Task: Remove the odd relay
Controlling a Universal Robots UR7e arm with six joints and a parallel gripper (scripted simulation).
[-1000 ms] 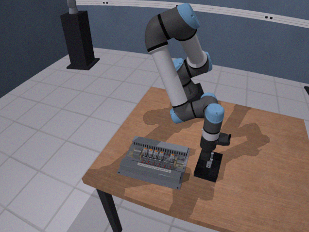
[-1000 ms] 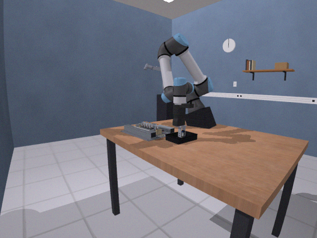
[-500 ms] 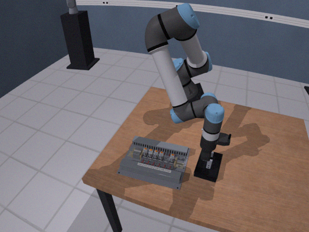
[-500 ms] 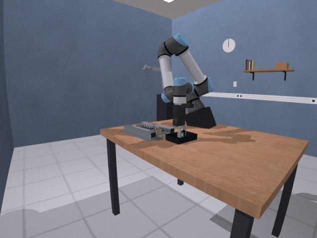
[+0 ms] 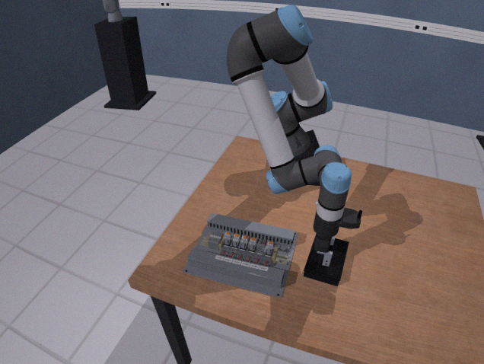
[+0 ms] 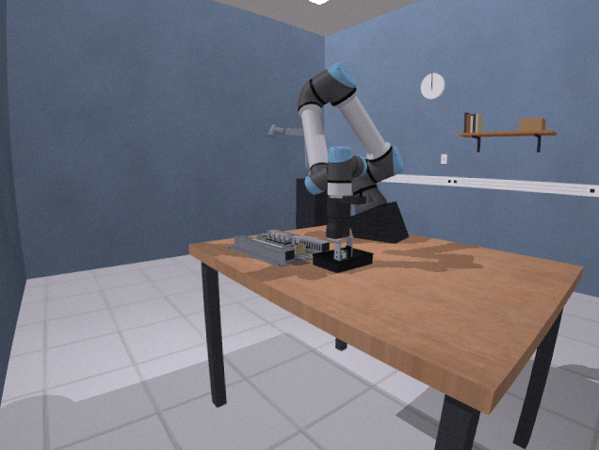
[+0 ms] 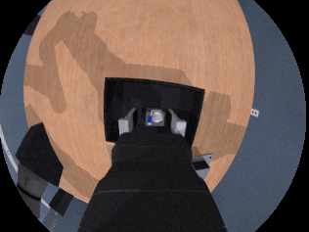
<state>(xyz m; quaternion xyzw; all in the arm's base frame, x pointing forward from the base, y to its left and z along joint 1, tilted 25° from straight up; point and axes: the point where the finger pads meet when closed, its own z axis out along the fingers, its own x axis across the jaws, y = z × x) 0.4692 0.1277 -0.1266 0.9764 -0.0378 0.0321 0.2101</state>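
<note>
Now: hand 2 cm above the black parts tray. Also, from my hand: grey relay panel: 1 cm ahead, 27 cm to the right, 1 cm below.
</note>
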